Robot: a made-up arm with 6 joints.
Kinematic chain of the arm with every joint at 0, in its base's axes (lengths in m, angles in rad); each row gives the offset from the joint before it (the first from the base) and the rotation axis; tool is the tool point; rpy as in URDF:
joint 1: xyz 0 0 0.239 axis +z
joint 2: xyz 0 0 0 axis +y
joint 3: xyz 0.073 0 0.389 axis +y
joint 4: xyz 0.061 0 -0.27 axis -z
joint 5: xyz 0 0 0 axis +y
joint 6: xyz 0.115 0 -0.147 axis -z
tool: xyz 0 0 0 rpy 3.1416 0 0
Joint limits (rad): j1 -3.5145..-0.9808 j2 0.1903..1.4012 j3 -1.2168..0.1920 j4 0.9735..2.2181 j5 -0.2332..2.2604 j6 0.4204..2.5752
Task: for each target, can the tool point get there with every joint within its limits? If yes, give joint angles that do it. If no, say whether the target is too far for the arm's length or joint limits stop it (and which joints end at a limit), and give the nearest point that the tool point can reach.
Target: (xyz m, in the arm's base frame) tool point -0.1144 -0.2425 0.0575
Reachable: yes | joints -2.6797 1.1165 -0.1481 2.0110 2.0551 2.3066
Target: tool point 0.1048 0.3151 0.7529
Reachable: no: joint limits stop it (at a limit: joint 1, joint 2, joint 3, joint 4, joint 5) | nearest point 0.1313 0.0812 0.3775 | short by 0.443 m
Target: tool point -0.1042 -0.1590 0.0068
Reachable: yes | joints -2.1037 0.8445 -0.3748 1.2346 0.6128 0.7016
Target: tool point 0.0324 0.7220 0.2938
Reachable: no: joint limits stop it (at a limit: joint 1, joint 2, joint 5) | nearest point -0.1801 0.2271 0.2308 | short by 0.542 m
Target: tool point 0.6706 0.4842 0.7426
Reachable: no: too far | nearest point 0.1742 0.0582 0.3602 | short by 0.758 m
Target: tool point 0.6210 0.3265 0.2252
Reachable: no: joint limits stop it (at a limit: joint 1, joint 3) | nearest point 0.2211 0.0039 0.2167 | short by 0.514 m
